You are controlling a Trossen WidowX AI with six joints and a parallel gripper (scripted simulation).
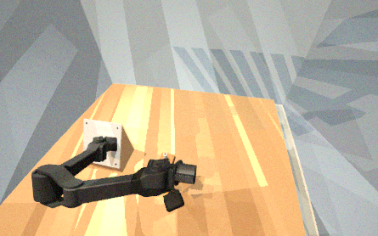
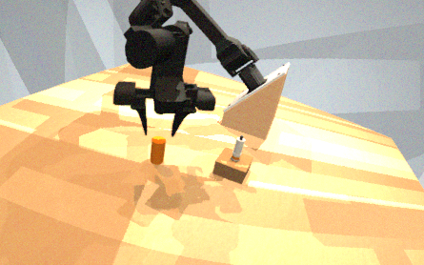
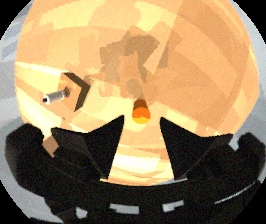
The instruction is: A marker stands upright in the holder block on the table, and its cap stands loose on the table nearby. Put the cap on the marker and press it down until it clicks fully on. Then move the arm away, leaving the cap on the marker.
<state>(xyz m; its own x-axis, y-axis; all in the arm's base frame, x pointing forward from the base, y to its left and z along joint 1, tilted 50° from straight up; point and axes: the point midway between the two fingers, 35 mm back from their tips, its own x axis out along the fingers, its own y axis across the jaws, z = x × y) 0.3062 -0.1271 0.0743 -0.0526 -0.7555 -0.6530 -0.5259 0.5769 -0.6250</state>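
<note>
Right now the orange cap is 40 mm below my gripper tip. Also, from my gripper tip: wooden holder block 150 mm to the left, 60 mm behind, 50 mm below.
</note>
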